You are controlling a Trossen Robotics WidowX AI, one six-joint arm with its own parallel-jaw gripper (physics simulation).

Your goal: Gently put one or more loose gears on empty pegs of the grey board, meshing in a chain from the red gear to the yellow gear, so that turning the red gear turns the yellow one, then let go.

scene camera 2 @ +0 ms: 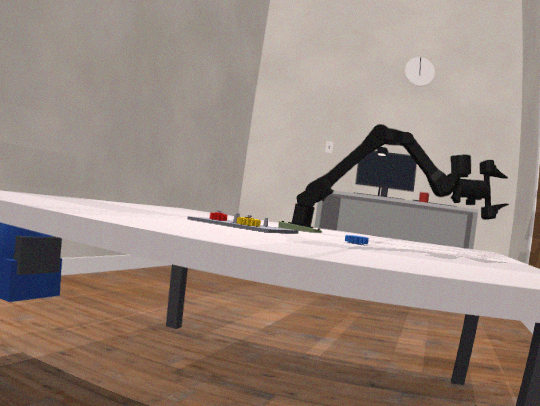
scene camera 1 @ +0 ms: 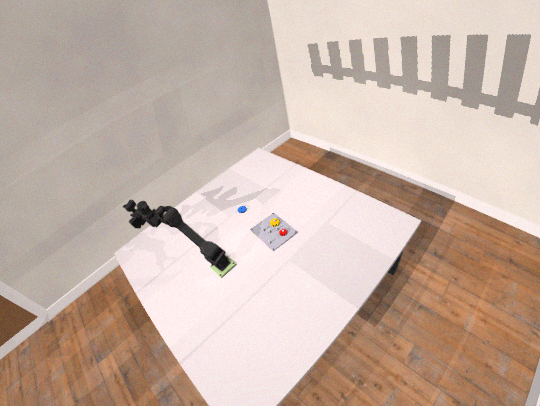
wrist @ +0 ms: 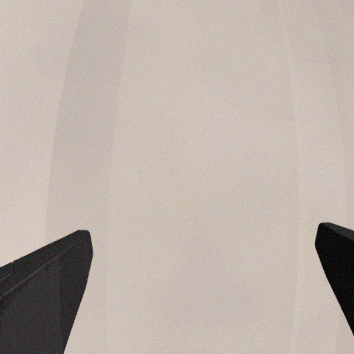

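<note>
The grey board lies on the table. A red gear and a yellow gear sit on it, a little apart. Several bare pegs stand on the board; they are small in scene camera 1. A loose blue gear lies flat on the table, off the board. My gripper is open and empty. It is raised well above table height, far from the gears and the board, and the wrist view shows a pale wall between its fingers.
The arm's base stands on a green plate on the white table. A wall stands behind the arm. Scene camera 2 shows a desk with a dark monitor and a red object in the background.
</note>
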